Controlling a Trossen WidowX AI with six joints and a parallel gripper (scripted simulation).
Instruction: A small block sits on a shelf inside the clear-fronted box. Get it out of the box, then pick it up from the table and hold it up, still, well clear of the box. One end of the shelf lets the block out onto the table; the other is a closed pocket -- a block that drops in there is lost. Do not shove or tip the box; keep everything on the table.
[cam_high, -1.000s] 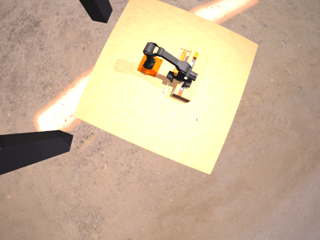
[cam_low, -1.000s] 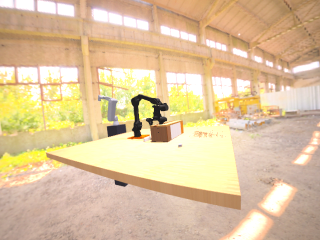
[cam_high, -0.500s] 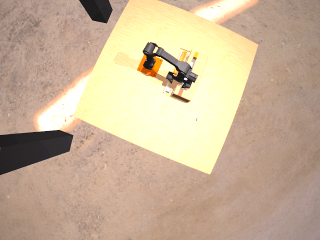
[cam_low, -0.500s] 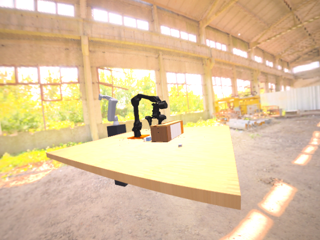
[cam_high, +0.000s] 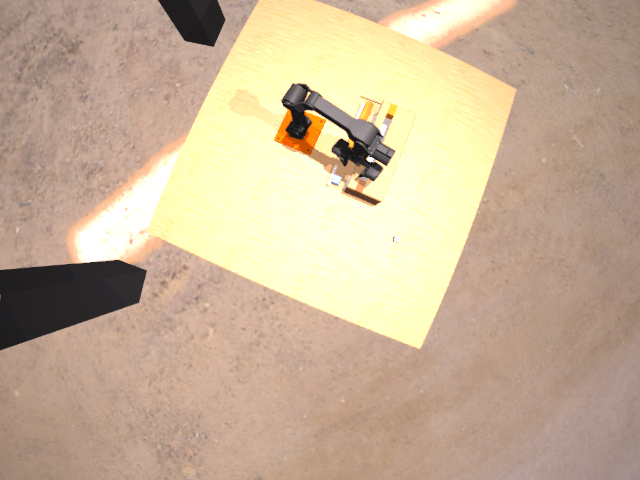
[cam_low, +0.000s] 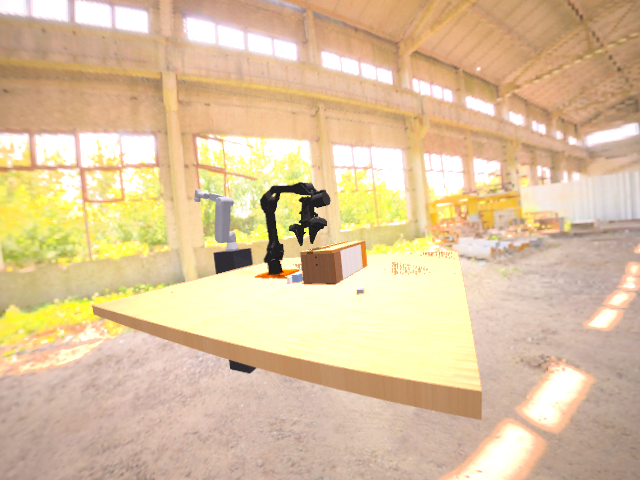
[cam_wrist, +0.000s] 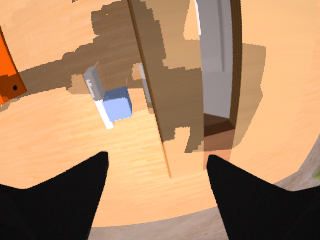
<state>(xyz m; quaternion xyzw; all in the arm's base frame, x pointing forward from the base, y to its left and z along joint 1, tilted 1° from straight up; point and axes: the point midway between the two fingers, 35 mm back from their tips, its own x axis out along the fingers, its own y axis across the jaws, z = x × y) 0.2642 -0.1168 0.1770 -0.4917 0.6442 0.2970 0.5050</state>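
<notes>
My gripper tip is now 50 mm past the blue-grey block, 20 mm to the left of it and 130 mm above it. Also, from my gripper tip: orange bar: 20 mm behind, 240 mm to the left, 140 mm below; wooden box: 50 mm ahead, 130 mm to the left, 90 mm below.
</notes>
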